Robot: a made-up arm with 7 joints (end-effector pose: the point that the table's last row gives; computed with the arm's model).
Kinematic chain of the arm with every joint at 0, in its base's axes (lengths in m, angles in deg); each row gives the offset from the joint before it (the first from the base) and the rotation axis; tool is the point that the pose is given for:
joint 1: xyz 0 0 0.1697 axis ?
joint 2: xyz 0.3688 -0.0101 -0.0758 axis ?
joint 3: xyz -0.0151 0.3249 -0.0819 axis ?
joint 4: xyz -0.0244 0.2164 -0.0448 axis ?
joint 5: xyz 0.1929 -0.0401 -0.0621 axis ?
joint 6: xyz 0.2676 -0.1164 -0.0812 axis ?
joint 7: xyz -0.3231 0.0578 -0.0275 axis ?
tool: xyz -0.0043 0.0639 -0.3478
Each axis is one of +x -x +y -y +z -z.
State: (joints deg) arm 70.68 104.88 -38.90 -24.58 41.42 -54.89 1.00
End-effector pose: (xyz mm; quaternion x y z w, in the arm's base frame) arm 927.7 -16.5 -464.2 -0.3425 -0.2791 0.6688 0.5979
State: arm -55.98 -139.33 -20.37 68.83 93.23 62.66 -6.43
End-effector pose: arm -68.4 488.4 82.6 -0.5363 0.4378 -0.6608 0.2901
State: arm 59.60 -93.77 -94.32 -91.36 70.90 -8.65 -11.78
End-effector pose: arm 506.0 656.3 -16.8 0.2067 0.8192 -0.4990 0.1929
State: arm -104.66 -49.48 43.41 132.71 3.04 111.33 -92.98
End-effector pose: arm 384.4 -478.3 683.3 0.2358 0.0661 -0.9663 0.0790
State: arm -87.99 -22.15 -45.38 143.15 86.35 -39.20 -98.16
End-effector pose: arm 262.3 18.6 337.8 0.3728 0.0462 0.9141 0.1525
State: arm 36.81 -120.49 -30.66 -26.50 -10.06 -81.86 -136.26
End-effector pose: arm 49.1 172.5 -275.9 0.1452 -0.3329 -0.6374 0.6796
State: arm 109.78 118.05 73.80 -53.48 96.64 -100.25 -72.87
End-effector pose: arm 651.2 -210.4 149.6 0.4743 0.7860 -0.3702 0.1424
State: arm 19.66 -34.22 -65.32 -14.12 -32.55 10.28 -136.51
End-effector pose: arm 737.1 424.2 -108.8 0.1796 -0.7101 -0.4102 0.5434
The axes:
joint 1: -x
joint 2: -y
joint 3: -x
joint 4: -y
joint 5: -z
joint 6: -z
joint 7: +y

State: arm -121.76 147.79 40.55 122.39 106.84 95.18 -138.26
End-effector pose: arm 481.9 55.4 359.2 -0.2756 -0.3166 0.3158 0.8509
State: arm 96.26 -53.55 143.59 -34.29 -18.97 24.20 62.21
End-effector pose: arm 100.1 153.8 248.6 0.6726 0.0897 0.4412 0.5872
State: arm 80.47 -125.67 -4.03 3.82 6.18 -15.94 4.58
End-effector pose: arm -184.0 304.6 -230.5 -0.2238 0.6862 -0.5634 0.4020
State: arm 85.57 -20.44 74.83 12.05 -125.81 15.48 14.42
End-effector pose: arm 492.5 -394.5 305.8 0.4440 -0.8808 -0.1461 0.0754
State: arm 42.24 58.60 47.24 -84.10 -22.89 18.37 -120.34
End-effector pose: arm 914.4 -158.0 -225.8 -0.5616 -0.6628 0.1842 0.4598
